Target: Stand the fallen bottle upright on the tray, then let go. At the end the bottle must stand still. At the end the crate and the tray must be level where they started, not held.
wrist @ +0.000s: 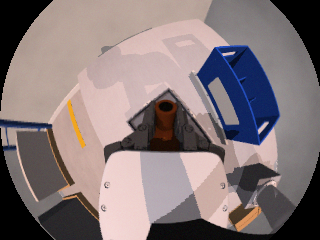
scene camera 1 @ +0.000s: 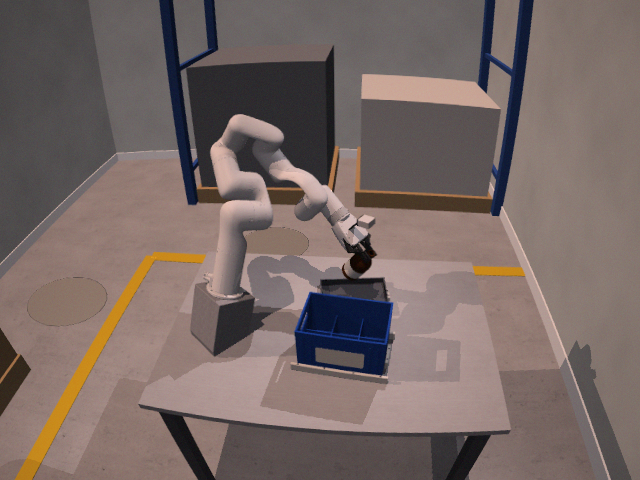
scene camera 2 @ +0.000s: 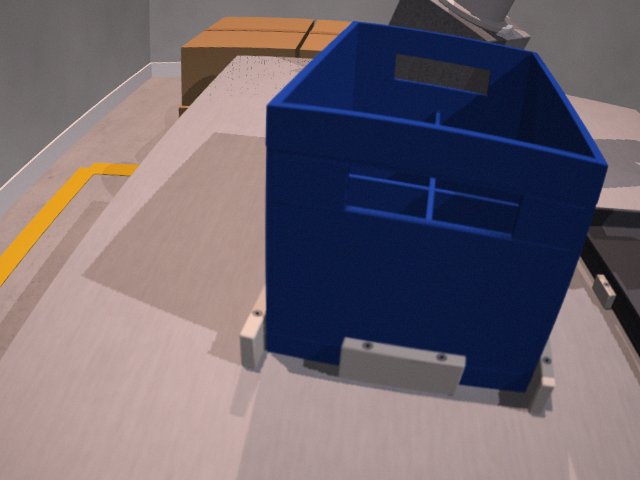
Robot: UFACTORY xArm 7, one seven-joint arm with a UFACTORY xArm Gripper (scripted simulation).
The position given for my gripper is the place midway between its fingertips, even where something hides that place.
In view: my gripper [wrist: 165, 108], a brown bottle [wrist: 165, 110], a blue crate [scene camera 2: 455, 282] and a tray [scene camera 1: 365, 288].
The blue crate also shows in the wrist view [wrist: 232, 104] and in scene camera 1 [scene camera 1: 317, 343]. Scene camera 2 misses the brown bottle: it is out of frame.
